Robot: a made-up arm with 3 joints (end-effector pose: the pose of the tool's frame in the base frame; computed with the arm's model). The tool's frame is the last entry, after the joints.
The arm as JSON. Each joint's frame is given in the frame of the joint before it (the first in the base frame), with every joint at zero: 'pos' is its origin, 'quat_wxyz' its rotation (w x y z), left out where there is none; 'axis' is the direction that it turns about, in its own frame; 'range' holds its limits. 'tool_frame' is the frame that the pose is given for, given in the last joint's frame.
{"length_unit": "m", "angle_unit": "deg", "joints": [
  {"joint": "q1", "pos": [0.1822, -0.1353, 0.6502], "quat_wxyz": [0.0, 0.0, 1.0, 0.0], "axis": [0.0, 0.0, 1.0], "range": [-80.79, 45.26]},
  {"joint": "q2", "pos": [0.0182, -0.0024, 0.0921], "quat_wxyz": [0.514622, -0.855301, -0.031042, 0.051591], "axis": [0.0, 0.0, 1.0], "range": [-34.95, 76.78]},
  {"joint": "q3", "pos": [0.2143, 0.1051, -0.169], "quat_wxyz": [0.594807, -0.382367, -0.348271, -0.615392], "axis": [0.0, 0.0, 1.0], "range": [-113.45, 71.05]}
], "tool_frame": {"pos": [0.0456, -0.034, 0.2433], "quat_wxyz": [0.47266, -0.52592, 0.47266, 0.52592]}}
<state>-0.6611 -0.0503 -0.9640</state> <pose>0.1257 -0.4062 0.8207 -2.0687 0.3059 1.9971</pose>
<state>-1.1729 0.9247 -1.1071</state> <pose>0.4462 -0.1042 0.8154 1.2069 -0.1721 -1.9646</pose>
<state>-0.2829 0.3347 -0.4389</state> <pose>0.1502 -0.3393 0.8579 1.8502 -0.0711 -2.4795</pose>
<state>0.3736 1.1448 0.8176</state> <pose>0.2533 -0.3613 0.8442 0.8634 1.5906 -2.3742</pose>
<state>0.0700 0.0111 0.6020</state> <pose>-0.0655 -0.2406 0.8298 1.9114 0.5329 -1.9288</pose>
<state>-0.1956 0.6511 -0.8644</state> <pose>0.2582 -0.3462 0.8485 -1.4750 0.6034 2.6054</pose>
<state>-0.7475 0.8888 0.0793</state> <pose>0.3718 -0.2118 0.8485 0.6560 0.8275 -1.9675</pose>
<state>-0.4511 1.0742 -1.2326</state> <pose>0.4447 -0.2645 0.7883 1.1088 -0.8230 -2.5240</pose>
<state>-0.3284 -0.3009 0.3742</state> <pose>-0.0834 -0.3104 0.7646 2.1308 0.4991 -1.6154</pose>
